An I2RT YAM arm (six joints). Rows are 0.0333 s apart.
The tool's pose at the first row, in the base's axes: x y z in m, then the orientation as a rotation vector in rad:
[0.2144, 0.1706, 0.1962, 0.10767, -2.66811, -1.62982]
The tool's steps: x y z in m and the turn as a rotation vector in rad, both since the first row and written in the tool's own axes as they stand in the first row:
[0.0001, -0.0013, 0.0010, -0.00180, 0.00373, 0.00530]
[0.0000, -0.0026, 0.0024, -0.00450, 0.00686, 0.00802]
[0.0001, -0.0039, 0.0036, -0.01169, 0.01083, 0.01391]
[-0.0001, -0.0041, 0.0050, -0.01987, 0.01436, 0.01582]
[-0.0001, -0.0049, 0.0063, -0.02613, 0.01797, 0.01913]
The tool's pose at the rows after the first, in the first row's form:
[0.2143, 0.1709, 0.1946, 0.10342, -2.66182, -1.62886]
[0.2144, 0.1715, 0.1928, 0.10218, -2.65621, -1.63010]
[0.2143, 0.1720, 0.1911, 0.09729, -2.64496, -1.63587]
[0.2145, 0.1732, 0.1903, 0.09740, -2.63472, -1.64422]
[0.2145, 0.1740, 0.1890, 0.09571, -2.62549, -1.64959]

